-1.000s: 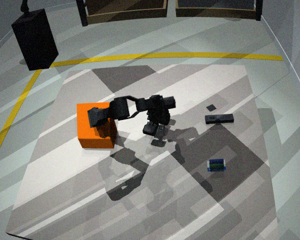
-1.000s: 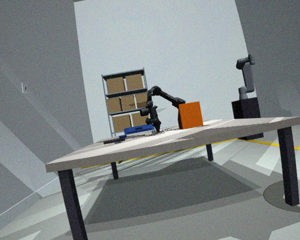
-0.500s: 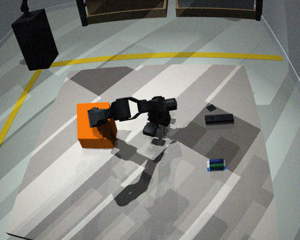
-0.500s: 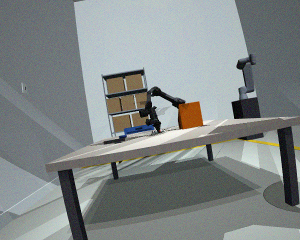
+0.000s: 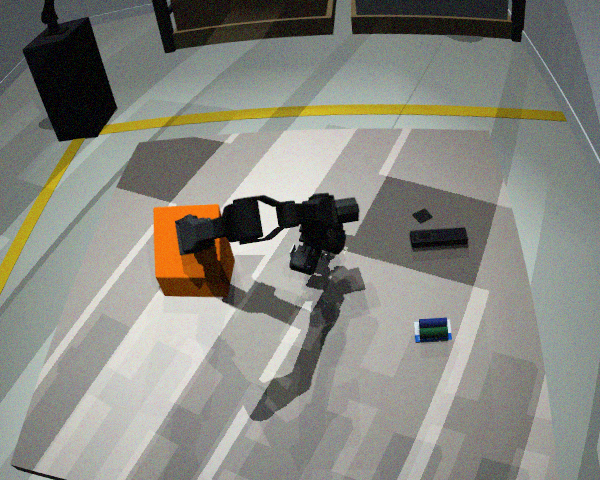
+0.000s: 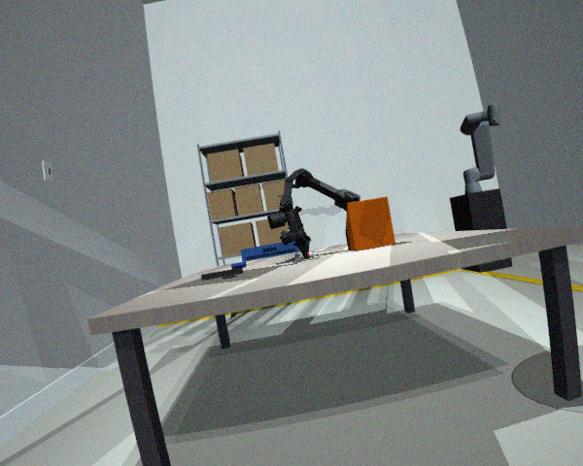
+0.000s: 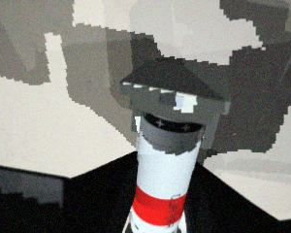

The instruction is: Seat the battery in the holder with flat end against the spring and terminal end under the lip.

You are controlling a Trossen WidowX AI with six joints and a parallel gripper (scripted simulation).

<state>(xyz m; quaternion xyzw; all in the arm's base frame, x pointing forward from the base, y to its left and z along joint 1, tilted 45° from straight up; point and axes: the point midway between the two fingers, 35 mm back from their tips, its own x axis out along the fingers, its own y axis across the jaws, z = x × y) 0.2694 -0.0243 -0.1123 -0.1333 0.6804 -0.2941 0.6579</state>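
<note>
Right now the battery is 10 mm above my gripper tip. Also, from my gripper tip: flat black bar: 340 mm ahead, 80 mm to the left, 10 mm above; then dark square: 300 mm ahead, 170 mm to the left, 10 mm below.
</note>
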